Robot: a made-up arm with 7 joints.
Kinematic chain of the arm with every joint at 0, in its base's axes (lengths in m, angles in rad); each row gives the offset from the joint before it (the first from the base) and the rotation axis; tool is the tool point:
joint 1: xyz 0 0 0 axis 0 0.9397 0.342
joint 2: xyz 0 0 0 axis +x
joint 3: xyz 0 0 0 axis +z
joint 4: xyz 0.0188 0 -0.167 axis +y
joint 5: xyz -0.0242 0 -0.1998 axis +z
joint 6: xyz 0 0 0 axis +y
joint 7: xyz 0 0 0 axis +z
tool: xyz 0 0 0
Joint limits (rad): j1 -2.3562..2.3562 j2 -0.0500..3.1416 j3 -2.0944..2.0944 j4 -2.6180..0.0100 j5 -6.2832..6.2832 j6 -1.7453..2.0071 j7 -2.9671..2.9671
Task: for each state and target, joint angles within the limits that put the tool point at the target. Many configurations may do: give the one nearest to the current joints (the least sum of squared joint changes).
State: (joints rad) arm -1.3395 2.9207 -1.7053 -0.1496 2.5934 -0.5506 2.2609
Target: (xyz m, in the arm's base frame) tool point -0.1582 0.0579 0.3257
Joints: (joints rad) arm -0.5080 3.0031 -1.7222 0.0070 2.5934 -0.5506 2.2609
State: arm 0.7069 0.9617 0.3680 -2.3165 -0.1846 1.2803 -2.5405
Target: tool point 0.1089 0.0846 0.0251
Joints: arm 0.5217 0.9250 0.8047 -2.6157 -0.1846 1.2803 -2.5405
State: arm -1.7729 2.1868 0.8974 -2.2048 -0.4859 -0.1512 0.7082
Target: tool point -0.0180 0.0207 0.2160
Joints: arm -1.2708 1.7869 0.4454 -2.1244 -0.4859 -0.1512 0.7082
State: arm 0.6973 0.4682 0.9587 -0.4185 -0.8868 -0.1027 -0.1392
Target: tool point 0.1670 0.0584 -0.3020
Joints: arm -0.0968 -0.0500 0.5242 -0.8850 -0.8868 -0.1027 -0.1392
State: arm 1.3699 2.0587 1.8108 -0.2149 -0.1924 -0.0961 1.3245
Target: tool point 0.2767 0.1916 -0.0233
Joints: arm 1.8432 2.3826 1.5175 -1.0743 -0.1924 -0.0961 1.3245
